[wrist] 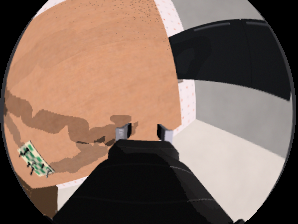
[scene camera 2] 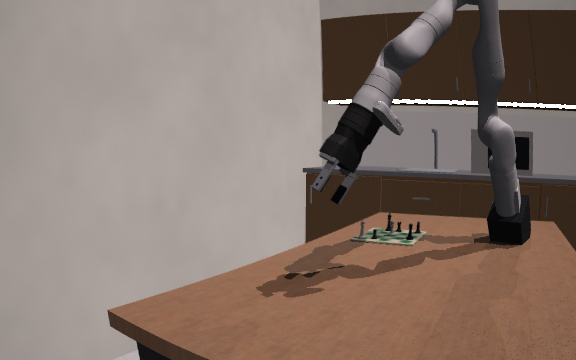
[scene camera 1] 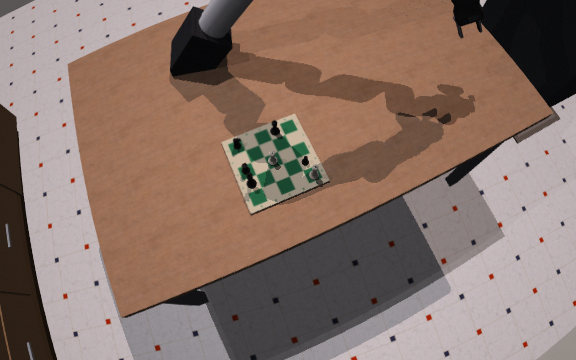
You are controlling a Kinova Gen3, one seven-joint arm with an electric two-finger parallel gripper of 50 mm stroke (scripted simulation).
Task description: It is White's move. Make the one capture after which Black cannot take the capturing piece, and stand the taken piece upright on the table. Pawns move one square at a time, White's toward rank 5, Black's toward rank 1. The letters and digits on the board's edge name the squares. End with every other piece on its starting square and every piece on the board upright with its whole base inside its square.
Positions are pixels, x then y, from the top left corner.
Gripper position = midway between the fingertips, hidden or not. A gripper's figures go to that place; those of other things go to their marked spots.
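My gripper (scene camera 2: 325, 196) is 0.78 m from the lens, and then there's a cream chessboard (scene camera 2: 382, 236), which is 1.40 m from the lens.
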